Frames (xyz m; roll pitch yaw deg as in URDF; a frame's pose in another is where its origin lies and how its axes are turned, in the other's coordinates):
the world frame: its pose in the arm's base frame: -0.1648 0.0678 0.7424 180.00 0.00 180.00
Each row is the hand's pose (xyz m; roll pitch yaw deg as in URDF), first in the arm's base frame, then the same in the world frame.
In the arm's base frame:
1: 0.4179 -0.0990 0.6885 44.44 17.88 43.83
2: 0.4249 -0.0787 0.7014 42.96 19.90 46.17
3: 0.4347 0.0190 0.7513 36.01 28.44 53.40
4: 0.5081 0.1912 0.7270 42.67 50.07 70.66
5: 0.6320 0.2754 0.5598 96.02 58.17 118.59
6: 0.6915 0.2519 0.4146 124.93 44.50 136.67
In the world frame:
1: -0.5827 -0.1668 0.0539 -135.56 -17.88 136.17
2: -0.5897 -0.1465 0.0410 -137.04 -19.90 133.83
3: -0.5995 -0.0488 -0.0089 -143.99 -28.44 126.60
4: -0.6729 0.1234 0.0154 -137.33 -50.07 109.34
5: -0.7968 0.2076 0.1826 -83.98 -58.17 61.41
6: -0.8563 0.1841 0.3278 -55.07 -44.50 43.33

